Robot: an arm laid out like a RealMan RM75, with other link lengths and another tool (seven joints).
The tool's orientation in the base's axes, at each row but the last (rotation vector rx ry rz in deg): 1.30, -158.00, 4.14; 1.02, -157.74, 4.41; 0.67, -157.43, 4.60; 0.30, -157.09, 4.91; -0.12, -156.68, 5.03; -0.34, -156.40, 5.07; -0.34, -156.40, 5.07; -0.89, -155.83, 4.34
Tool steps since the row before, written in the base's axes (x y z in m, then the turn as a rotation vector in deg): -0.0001, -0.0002, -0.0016, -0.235, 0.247, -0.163; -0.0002, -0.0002, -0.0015, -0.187, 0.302, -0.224; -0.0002, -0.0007, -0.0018, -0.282, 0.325, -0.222; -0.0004, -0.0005, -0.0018, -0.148, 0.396, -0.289; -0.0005, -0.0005, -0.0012, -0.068, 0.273, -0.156; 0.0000, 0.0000, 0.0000, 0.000, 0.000, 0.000; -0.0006, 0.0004, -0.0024, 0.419, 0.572, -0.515; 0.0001, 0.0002, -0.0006, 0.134, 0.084, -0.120
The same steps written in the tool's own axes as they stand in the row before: -0.0005, -0.0001, 0.0015, 0.156, 0.260, 0.225; -0.0004, -0.0001, 0.0015, 0.088, 0.317, 0.261; -0.0005, -0.0006, 0.0018, 0.177, 0.342, 0.294; -0.0003, -0.0004, 0.0018, 0.028, 0.415, 0.299; 0.0000, -0.0004, 0.0013, 0.005, 0.283, 0.153; 0.0000, 0.0000, 0.0000, 0.000, 0.000, 0.000; -0.0004, 0.0006, 0.0024, -0.580, 0.600, 0.269; -0.0003, 0.0002, 0.0005, -0.169, 0.090, 0.050
